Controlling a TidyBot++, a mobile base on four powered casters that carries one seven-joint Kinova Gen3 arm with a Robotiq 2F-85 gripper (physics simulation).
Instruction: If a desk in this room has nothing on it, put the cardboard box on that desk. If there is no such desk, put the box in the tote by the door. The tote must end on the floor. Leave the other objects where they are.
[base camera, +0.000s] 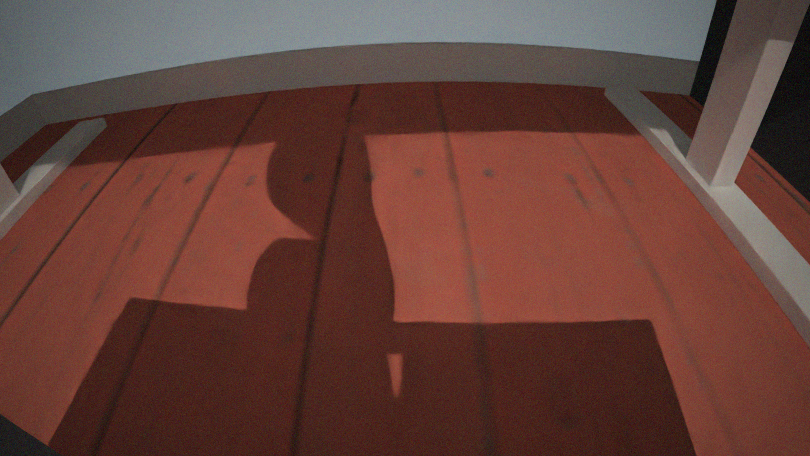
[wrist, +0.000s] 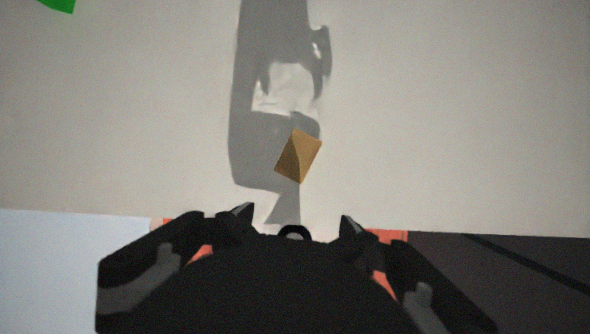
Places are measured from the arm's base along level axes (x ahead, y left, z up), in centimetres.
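Pixels of known places: gripper, between the fingertips: (wrist: 296, 218).
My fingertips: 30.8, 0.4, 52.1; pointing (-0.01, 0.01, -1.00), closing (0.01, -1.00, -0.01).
For each thing: its middle in the pictures, then the offset to it from my fingertips, as dx, dy, dz. "spot": a spot on its surface instead. Level surfaces: height alone.
- cardboard box, middle of its body: (wrist: 298, 156) +6.3, +1.3, -17.2
- pale desk top, height of its surface: dz -19.7
- desk's pale leg, a spot on its surface: (base camera: 731, 101) spot: +32.5, -44.0, -75.7
- green object, a spot on its surface: (wrist: 60, 5) spot: +33.1, +59.2, -17.9
- red plank floor, height of its surface: dz -91.8
The cardboard box (wrist: 298, 156) is a small tan-brown block on the pale desk top (wrist: 450, 125) in the wrist view, turned at a slant, partly in the arm's shadow. My gripper (wrist: 296, 218) is open, with its two fingertips wide apart at the bottom of the wrist view. The box shows just beyond the fingertips, roughly between their lines, and no finger touches it. In the base camera view a desk's pale leg (base camera: 731, 101) and foot bar (base camera: 759, 226) stand at the right. The tote and the door do not show in either view.
A green object (wrist: 60, 5) shows in part at the top left of the wrist view. In the base camera view another pale foot bar (base camera: 62, 150) lies at the left. A wall (base camera: 368, 22) with a baseboard (base camera: 396, 63) stands behind the red plank floor (base camera: 538, 226).
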